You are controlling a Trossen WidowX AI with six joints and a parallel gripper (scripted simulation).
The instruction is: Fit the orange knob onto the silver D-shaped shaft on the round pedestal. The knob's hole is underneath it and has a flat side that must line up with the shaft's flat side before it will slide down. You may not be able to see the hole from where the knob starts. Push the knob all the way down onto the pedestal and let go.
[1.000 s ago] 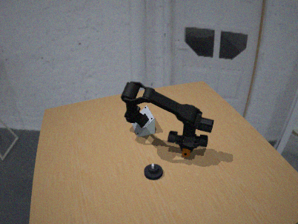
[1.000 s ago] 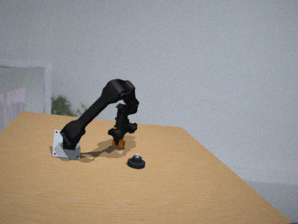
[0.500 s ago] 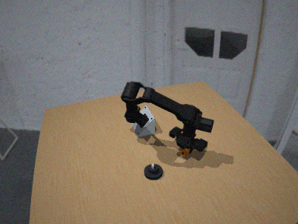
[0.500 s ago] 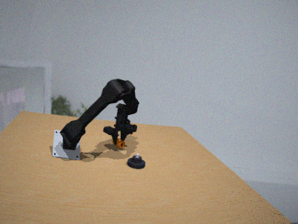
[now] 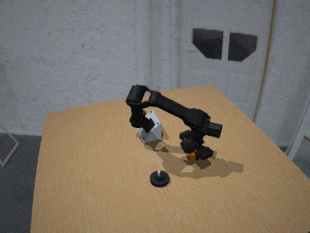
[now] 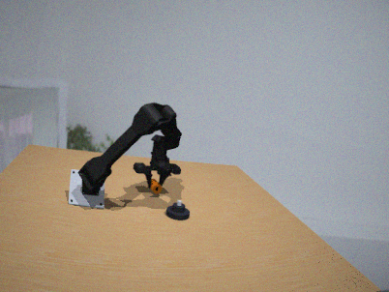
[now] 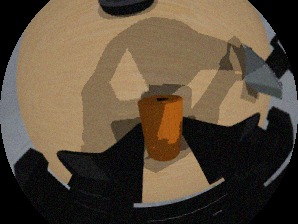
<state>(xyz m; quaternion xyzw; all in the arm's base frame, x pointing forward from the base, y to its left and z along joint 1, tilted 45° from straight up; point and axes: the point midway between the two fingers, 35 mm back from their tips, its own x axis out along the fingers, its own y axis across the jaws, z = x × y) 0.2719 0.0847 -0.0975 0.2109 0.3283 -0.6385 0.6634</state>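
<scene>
The orange knob is 1 cm to the left of my gripper tip and 1 cm above it. From my gripper tip the other things lie so: round pedestal: 5 cm ahead, 19 cm to the right, 1 cm above.
</scene>
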